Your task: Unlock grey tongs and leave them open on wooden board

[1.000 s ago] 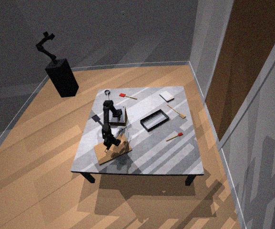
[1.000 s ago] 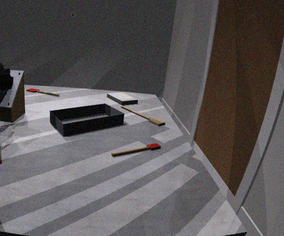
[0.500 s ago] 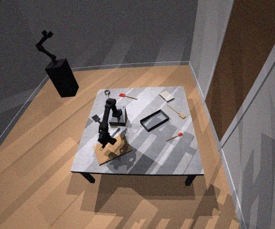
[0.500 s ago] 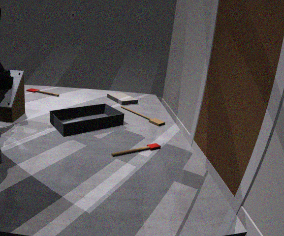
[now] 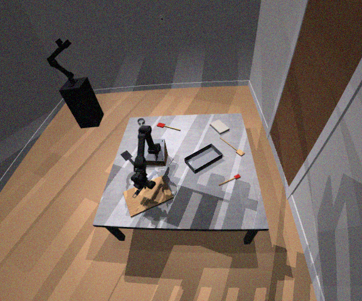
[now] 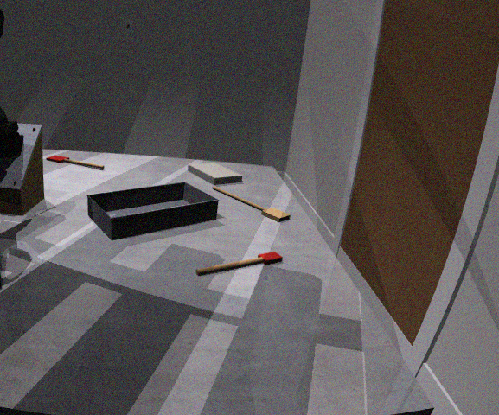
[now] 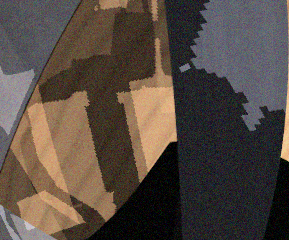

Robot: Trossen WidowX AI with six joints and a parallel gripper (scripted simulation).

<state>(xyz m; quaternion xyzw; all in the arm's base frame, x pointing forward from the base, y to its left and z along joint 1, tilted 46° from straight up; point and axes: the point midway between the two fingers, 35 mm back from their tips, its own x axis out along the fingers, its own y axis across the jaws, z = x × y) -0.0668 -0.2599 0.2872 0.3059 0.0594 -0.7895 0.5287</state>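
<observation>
Now: the wooden board 10 mm to the left of my gripper tip and 120 mm below it. The rest, counted from my gripper tip: roasting tin: 480 mm ahead, 350 mm to the left, 100 mm below; dark flat tool: 210 mm behind, 400 mm to the left, 130 mm below; grey block: 680 mm ahead, 770 mm to the left, 120 mm below.
</observation>
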